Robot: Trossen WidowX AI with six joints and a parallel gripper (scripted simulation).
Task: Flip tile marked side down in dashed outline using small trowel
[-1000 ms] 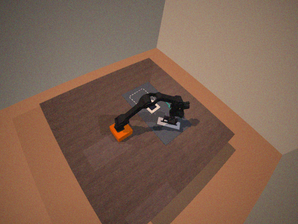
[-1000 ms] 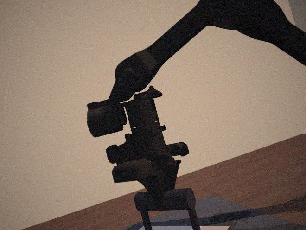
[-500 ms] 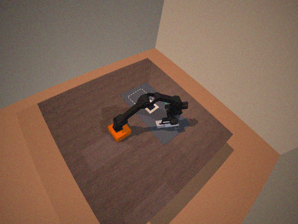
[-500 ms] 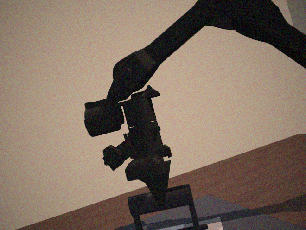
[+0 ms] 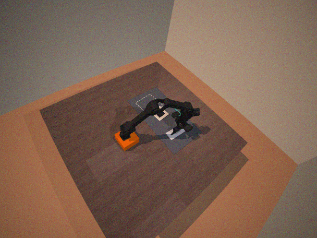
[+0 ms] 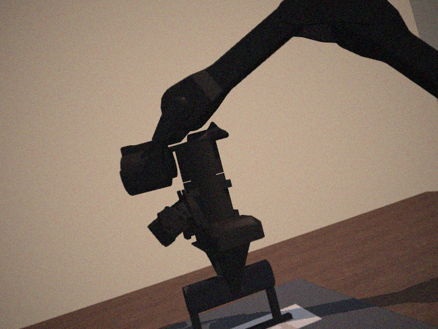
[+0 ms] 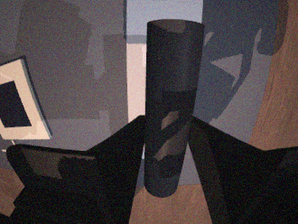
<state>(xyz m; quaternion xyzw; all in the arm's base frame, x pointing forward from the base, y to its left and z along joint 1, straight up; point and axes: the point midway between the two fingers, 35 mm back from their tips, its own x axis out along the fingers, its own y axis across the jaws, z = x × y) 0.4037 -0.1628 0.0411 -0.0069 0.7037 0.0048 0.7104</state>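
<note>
Now: the trowel 20 mm ahead of my gripper tip and 30 mm below it. From my gripper tip the other things lie so: slim teal tool (140 mm ahead, 170 mm to the left, 60 mm below); then grey mat (180 mm to the left, 80 mm below); then cream tile (20 mm behind, 220 mm to the left, 60 mm below).
</note>
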